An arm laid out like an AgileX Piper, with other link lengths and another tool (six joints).
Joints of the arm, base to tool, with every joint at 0 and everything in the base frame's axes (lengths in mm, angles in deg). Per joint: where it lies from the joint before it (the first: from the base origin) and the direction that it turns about. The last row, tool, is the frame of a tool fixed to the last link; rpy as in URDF.
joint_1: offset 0 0 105.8 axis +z
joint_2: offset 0 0 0 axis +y
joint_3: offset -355.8 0 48.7 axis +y
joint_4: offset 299.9 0 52.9 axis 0.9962 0 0.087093
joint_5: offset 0 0 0 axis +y
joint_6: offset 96.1 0 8.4 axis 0.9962 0 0.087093
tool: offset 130.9 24 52.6 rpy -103.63 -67.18 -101.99
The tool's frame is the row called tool.
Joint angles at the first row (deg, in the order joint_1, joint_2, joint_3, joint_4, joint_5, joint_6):
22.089, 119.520, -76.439, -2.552, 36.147, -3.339
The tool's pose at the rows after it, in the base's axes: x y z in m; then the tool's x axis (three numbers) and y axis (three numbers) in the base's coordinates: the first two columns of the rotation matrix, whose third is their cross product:
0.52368 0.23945 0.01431 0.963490 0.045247 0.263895 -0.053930 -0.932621 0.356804
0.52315 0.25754 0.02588 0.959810 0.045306 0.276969 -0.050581 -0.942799 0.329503
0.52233 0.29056 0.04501 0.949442 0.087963 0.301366 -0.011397 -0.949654 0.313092
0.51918 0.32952 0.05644 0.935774 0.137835 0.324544 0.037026 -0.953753 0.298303
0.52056 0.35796 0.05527 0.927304 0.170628 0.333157 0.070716 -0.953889 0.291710
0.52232 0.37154 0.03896 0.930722 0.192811 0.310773 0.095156 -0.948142 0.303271
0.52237 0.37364 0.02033 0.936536 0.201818 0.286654 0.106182 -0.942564 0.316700
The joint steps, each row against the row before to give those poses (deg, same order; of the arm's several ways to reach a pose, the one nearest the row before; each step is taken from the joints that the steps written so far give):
0.000, 0.001, -0.184, 1.884, -0.090, 0.271
1.393, -0.462, -1.077, 1.542, 0.261, 0.000
2.848, -0.064, -3.306, 0.383, 1.705, -0.200
3.331, 1.089, -3.677, 0.259, 1.017, -0.124
2.138, 2.372, -3.792, 0.176, 0.811, -0.101
0.929, 3.122, -3.073, 0.000, 1.418, -0.133
0.176, 2.174, -0.951, -0.127, 0.367, 0.000

